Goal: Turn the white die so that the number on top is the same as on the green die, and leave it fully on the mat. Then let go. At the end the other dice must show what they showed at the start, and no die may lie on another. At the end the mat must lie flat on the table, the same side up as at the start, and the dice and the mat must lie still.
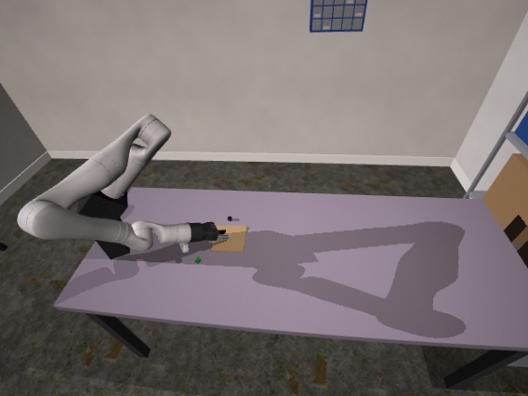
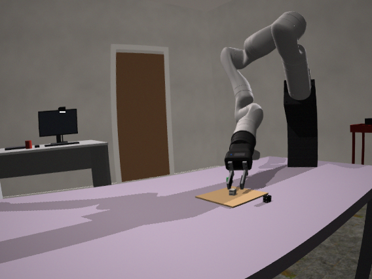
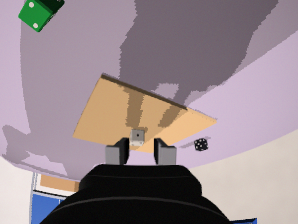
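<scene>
The white die is 2 cm below my hand, 2 cm ahead of it and 1 cm to the left of it. The rest, counted from my hand: tan mat (3 cm below, 2 cm ahead, 1 cm to the left); green die (14 cm to the right, 4 cm behind, 3 cm below); black die (11 cm to the left, 3 cm below, 3 cm behind).
</scene>
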